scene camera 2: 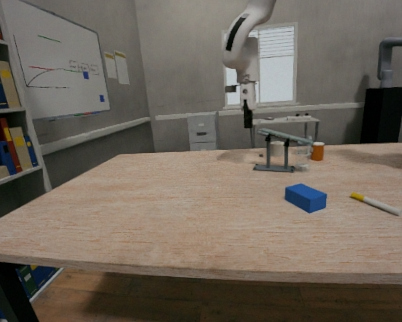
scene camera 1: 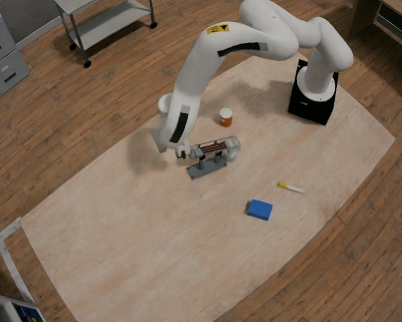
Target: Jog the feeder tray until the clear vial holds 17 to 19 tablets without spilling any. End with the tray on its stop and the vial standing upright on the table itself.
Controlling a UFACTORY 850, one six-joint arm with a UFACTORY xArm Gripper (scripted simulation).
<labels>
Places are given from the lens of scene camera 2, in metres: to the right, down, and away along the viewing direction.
blue block (scene camera 2: 304, 197): 0.27, 0.10, 0.54
grey stand (scene camera 2: 268, 133): 0.26, -0.11, 0.82
The marked spots on the grey stand and the blue block are 0.34 m apart.
</labels>
